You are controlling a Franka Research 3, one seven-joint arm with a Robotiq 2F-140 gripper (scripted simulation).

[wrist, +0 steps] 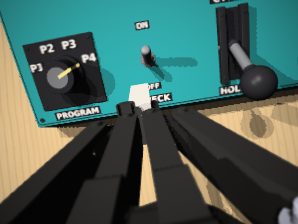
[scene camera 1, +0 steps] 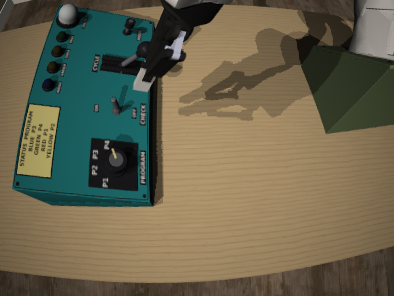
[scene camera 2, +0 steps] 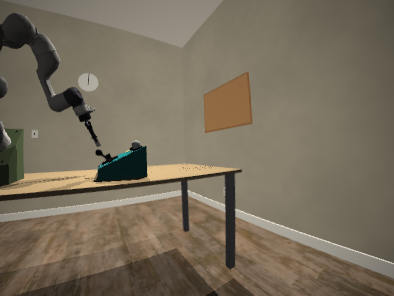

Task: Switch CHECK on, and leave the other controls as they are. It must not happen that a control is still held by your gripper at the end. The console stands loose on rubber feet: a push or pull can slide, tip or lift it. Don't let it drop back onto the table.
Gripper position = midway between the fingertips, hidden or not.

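Observation:
A teal console (wrist: 191, 64) is part of the scene, and so is the gripper (scene camera 1: 140, 87), which the wrist view shows too: here is the gripper (wrist: 141, 98).

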